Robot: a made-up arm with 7 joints. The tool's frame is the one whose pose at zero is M. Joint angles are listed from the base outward.
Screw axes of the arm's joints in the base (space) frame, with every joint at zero. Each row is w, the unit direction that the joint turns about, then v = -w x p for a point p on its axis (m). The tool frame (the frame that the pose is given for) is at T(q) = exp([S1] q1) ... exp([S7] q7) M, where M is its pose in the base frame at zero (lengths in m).
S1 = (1, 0, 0, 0, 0.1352, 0)
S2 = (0, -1, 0, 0.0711, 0, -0.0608)
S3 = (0, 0, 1, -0.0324, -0.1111, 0)
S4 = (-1, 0, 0, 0, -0.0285, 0.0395)
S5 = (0, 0, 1, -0.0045, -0.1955, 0)
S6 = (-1, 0, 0, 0, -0.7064, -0.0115)
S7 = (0, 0, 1, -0.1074, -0.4, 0)
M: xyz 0.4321 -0.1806 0.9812 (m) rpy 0 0 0 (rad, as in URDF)
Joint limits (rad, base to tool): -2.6..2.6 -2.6..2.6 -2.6..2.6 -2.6..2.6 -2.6..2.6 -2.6..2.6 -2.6..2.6
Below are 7 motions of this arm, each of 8 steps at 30 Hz.
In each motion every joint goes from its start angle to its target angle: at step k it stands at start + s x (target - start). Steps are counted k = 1, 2, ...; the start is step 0. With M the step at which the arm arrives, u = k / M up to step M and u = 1 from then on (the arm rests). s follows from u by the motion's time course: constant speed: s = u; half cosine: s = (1 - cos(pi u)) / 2; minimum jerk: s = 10 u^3 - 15 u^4 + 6 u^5.
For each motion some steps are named. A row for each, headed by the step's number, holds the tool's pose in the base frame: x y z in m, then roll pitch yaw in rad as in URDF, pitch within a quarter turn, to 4 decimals.
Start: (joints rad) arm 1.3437 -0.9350 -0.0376 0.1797 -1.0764 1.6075 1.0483
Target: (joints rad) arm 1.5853 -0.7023 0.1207 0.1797 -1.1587 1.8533 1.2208
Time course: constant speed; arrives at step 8
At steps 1, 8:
1: 0.9558 0.0111 0.1354 1.1830 0.7921 2.3938
8: 0.8770 -0.1221 0.1626 0.9986 0.6102 2.3065

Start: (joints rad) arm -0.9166 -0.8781 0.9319 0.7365 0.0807 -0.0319 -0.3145
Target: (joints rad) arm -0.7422 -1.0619 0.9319 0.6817 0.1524 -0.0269 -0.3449
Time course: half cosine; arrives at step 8
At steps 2, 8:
2: 0.5731 0.7999 0.0847 -1.1045 0.9758 0.0956
8: 0.6930 0.7192 0.1329 -0.7147 1.0887 0.2881

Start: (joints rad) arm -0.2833 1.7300 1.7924 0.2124 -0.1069 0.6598 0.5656
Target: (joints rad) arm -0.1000 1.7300 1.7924 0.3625 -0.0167 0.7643 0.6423
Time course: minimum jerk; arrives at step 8
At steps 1, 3, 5, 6, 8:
1: -0.8033 0.1155 -0.4064 -2.9067 0.6224 0.9714
3: -0.7811 0.1200 -0.4444 -2.9651 0.5701 0.9423
5: -0.7364 0.1368 -0.5080 -3.0569 0.4726 0.8936
6: -0.7174 0.1462 -0.5311 -3.0888 0.4333 0.8755
8: -0.7054 0.1525 -0.5447 -3.1072 0.4091 0.8646

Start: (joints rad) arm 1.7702 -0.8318 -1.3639 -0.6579 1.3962 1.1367 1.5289
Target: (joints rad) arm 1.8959 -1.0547 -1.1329 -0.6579 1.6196 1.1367 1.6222
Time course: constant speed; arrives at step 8
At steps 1, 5, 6, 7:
1: 0.5280 -0.5943 0.0011 -0.0891 -0.7882 1.8089
5: 0.5707 -0.5437 -0.0270 -0.5121 -0.8622 2.1980
6: 0.5801 -0.5307 -0.0347 -0.6264 -0.8655 2.3005
7: 0.5891 -0.5173 -0.0427 -0.7409 -0.8626 2.4019

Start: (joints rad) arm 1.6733 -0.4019 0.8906 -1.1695 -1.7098 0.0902 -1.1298
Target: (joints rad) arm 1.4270 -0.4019 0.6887 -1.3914 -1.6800 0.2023 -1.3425
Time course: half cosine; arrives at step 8
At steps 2, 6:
2: 0.7473 0.2444 -0.5149 3.0086 1.0096 3.0097
6: 0.6389 0.2362 -0.6381 -2.9270 0.8880 -2.7848

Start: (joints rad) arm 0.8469 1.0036 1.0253 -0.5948 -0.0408 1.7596 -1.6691
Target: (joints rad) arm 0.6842 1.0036 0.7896 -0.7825 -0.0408 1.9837 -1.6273
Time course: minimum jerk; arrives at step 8
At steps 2, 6, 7, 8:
2: -0.3634 -0.3719 0.5711 1.4618 -0.2892 -2.2800
6: -0.2662 -0.3943 0.5653 1.3991 -0.3578 -2.3530
7: -0.2561 -0.3965 0.5633 1.3928 -0.3654 -2.3613
8: -0.2542 -0.3969 0.5630 1.3916 -0.3668 -2.3629

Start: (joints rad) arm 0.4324 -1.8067 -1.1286 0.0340 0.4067 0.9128 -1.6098
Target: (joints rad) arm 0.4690 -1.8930 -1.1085 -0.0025 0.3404 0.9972 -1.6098
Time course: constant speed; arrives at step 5
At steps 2, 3, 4, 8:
2: 0.8372 0.2010 -0.4475 -1.9397 0.0149 -0.4492
3: 0.8269 0.2086 -0.4558 -1.9450 0.0288 -0.4293
4: 0.8165 0.2162 -0.4638 -1.9500 0.0429 -0.4093
8: 0.8059 0.2237 -0.4717 -1.9546 0.0571 -0.3893

